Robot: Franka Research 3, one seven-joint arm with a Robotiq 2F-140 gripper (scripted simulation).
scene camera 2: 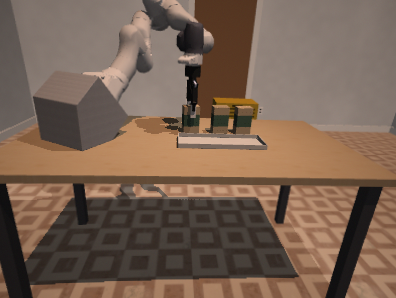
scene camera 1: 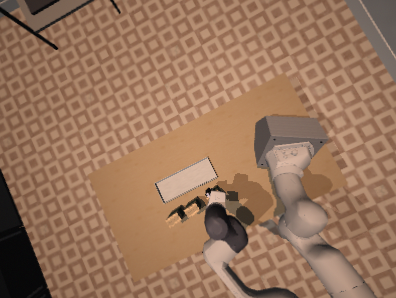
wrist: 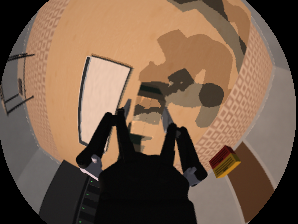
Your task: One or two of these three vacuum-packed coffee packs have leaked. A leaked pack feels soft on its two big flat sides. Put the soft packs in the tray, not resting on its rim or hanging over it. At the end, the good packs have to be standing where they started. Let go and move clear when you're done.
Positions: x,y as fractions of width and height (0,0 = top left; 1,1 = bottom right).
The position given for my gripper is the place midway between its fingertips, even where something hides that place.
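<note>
My gripper (wrist: 0.49,0.48) is visible to me. So is a white tray (scene camera 1: 0.51,0.58), and I see the same white tray (scene camera 2: 0.47,0.47) in scene camera 2 and the white tray (wrist: 0.34,0.37) in the wrist view.
</note>
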